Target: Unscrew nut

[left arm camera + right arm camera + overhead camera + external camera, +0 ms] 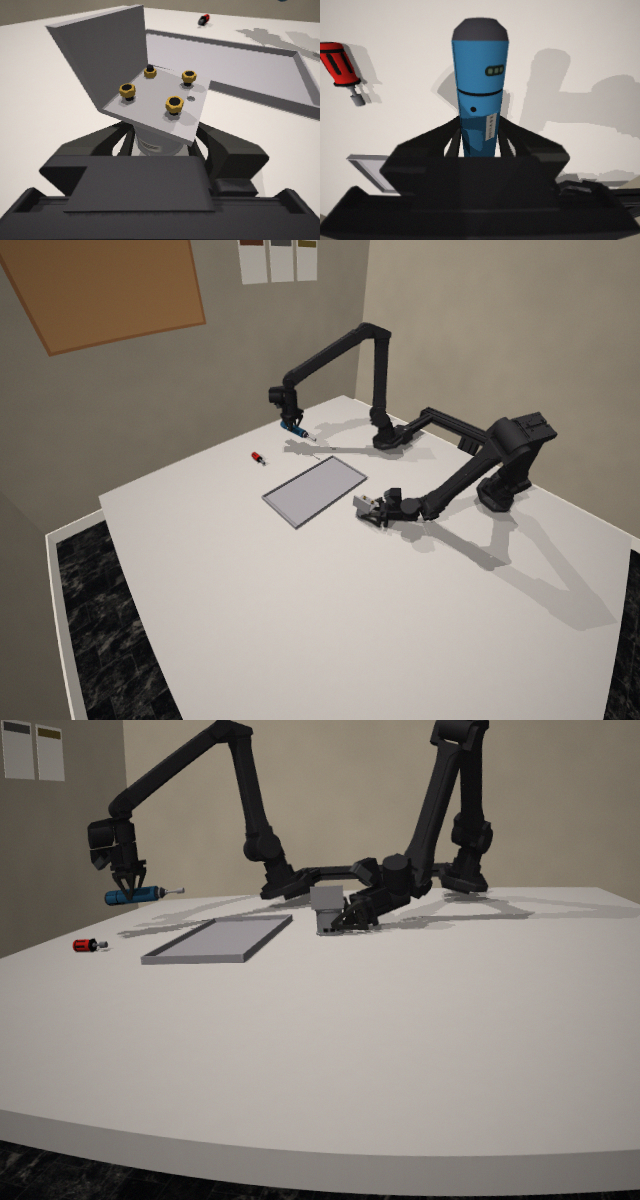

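Now: left hand 1 cm below the joint module. The rest, counted from my left hand: short red-handled tool: 57 cm to the right, 9 cm ahead, 1 cm below; then l-shaped bracket: 5 cm above; then grey tray: 24 cm to the right, 3 cm ahead, 2 cm below.
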